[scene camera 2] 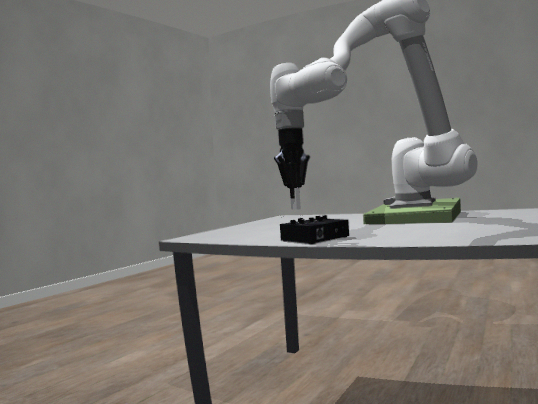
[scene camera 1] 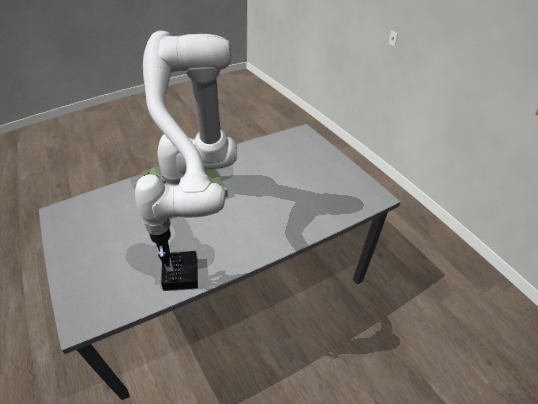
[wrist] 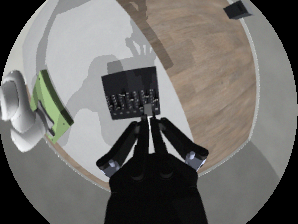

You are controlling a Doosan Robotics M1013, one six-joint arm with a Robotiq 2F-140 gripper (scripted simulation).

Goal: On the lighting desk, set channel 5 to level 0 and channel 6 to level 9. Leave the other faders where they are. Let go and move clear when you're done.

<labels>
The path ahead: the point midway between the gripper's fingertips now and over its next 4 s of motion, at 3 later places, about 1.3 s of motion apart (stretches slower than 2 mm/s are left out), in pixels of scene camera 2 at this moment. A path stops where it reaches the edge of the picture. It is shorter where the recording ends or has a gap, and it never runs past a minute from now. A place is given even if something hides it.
My gripper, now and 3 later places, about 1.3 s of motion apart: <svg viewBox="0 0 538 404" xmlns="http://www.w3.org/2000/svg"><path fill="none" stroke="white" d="M295 209L296 215L296 220L299 221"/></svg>
</labels>
